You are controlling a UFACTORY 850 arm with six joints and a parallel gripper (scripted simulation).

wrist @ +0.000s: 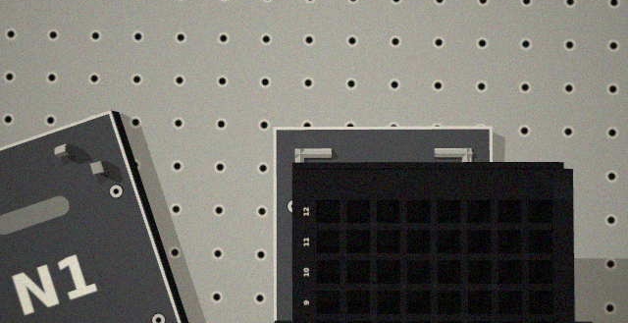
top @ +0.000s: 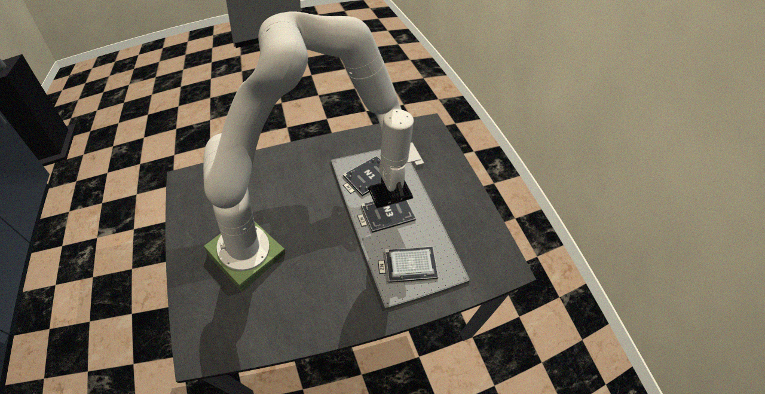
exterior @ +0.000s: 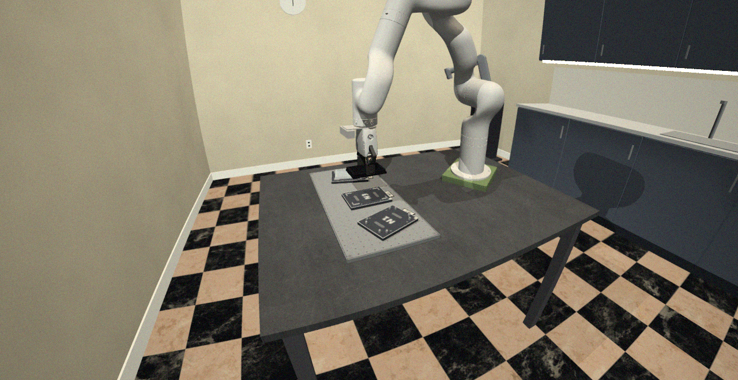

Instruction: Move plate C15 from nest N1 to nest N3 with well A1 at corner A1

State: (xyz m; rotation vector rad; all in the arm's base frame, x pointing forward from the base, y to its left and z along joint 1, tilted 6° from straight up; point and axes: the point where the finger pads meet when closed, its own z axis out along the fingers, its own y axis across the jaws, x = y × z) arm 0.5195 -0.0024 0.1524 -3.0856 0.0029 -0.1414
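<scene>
The black plate C15 lies 1 cm below my hand. Round my hand: dark nest base (13 cm below); white plate C51 (22 cm to the right, 11 cm below).
</scene>
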